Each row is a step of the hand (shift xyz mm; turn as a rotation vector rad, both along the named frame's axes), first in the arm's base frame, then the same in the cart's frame.
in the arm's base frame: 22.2 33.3 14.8 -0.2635 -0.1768 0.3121
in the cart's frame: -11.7 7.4 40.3 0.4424 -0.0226 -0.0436
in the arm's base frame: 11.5 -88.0 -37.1 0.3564 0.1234 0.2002
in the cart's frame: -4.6 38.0 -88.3 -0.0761 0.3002 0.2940
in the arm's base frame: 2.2 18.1 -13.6 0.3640 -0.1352 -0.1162
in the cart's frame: -17.9 -11.4 8.1 -0.2365 0.3189 -0.0815
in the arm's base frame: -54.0 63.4 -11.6 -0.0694 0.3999 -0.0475
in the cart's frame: -2.2 -77.7 32.0 -0.1375 -0.2612 0.2826
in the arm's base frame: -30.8 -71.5 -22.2 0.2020 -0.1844 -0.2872
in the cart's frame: 23.7 1.0 -77.4 -0.2663 0.1516 -0.2518
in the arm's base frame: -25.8 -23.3 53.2 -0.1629 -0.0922 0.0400
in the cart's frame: 62.9 8.4 2.8 0.1490 -0.0749 -0.0939
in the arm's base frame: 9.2 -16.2 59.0 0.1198 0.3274 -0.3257
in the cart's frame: 46.4 35.5 20.3 -0.4285 -0.1697 0.1233
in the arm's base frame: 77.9 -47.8 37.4 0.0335 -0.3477 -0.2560
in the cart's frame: 4.2 98.7 0.2 -0.0967 0.1026 -0.4095
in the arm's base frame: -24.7 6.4 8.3 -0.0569 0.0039 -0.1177
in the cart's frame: 17.3 -20.2 3.5 -0.0624 -0.0887 -0.0731
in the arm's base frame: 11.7 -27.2 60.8 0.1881 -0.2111 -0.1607
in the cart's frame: 50.3 43.3 12.9 -0.1517 0.1966 -0.2100
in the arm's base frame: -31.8 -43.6 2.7 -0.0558 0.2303 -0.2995
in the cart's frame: 33.9 -4.3 -41.8 -0.2818 -0.2573 0.0149
